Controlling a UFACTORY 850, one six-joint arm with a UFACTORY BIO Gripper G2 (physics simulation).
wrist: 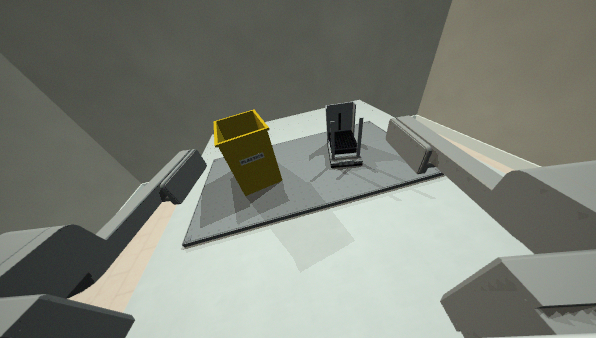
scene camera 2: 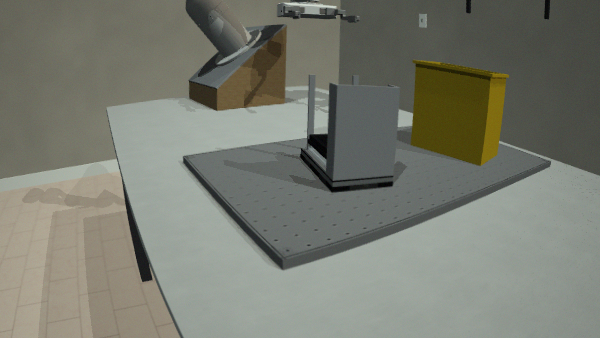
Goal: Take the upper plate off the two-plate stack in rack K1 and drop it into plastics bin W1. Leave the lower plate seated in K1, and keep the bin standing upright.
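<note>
Rack K1 (scene camera 2: pixel 364 130) (wrist: pixel 333 118) is a grey stand with a tall panel and thin posts. A black plate stack (scene camera 2: pixel 318 144) (wrist: pixel 344 142) sits low in it; I cannot tell its two plates apart, and the panel hides much of it in the scene view. The yellow plastics bin W1 (scene camera 2: pixel 450 112) (wrist: pixel 252 172) stands upright beside the rack, its top open; its inner bottom is hidden. My gripper (scene camera 2: pixel 318 18) (wrist: pixel 296 161) is wide open and empty, high above the table and apart from both the rack and the bin.
The rack and bin stand on a dark grey perforated board (scene camera 2: pixel 240 185) (wrist: pixel 310 192) on the pale table (scene camera 2: pixel 450 260) (wrist: pixel 240 280). The arm's wedge-shaped wooden base (scene camera 2: pixel 262 75) stands at the table's far end in the scene view. Walls rise behind the table.
</note>
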